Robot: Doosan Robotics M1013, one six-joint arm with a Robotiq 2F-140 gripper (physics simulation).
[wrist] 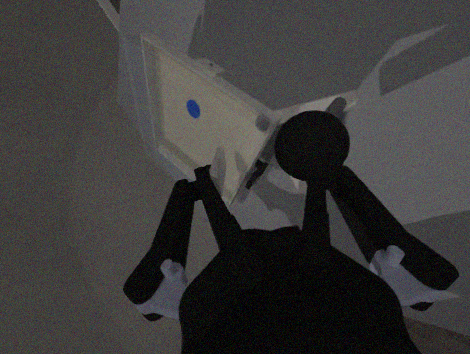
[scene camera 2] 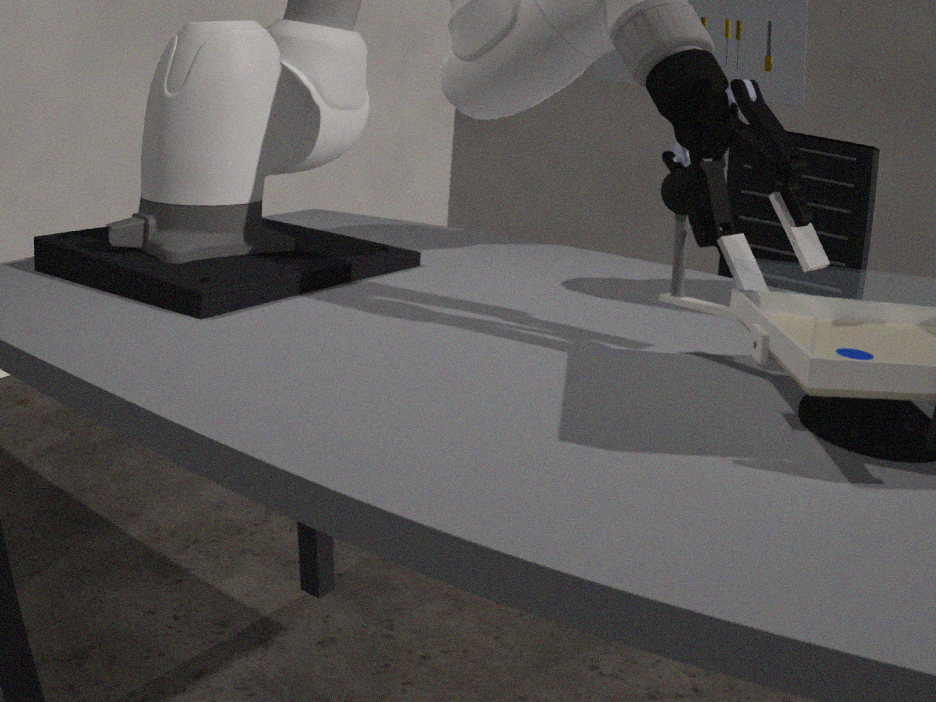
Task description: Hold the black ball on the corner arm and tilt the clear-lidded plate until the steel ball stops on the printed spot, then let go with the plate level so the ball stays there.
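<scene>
The black ball (scene camera 2: pixel 678 192) (wrist: pixel 312 145) sits on the post of the pale corner arm (scene camera 2: pixel 703 304) (wrist: pixel 312 101). My gripper (scene camera 2: pixel 778 255) (wrist: pixel 253 154) has its fingers apart with nothing between them. The ball is outside the fingers, beside one of them; in the wrist view it hides part of that finger. The pale fingertips are above the near corner of the plate (scene camera 2: pixel 869 375) (wrist: pixel 200 135); contact is unclear. The blue printed spot (scene camera 2: pixel 854 353) (wrist: pixel 193 108) is on the plate floor. The grey steel ball (wrist: pixel 262 121) is in the corner near the arm, away from the spot.
A black round base (scene camera 2: pixel 869 429) is under the plate. The robot's black mounting block (scene camera 2: pixel 226 290) is at the left on the grey table (scene camera 2: pixel 423 423). A dark slatted panel (scene camera 2: pixel 839 196) stands behind the gripper. Tools hang on the back wall.
</scene>
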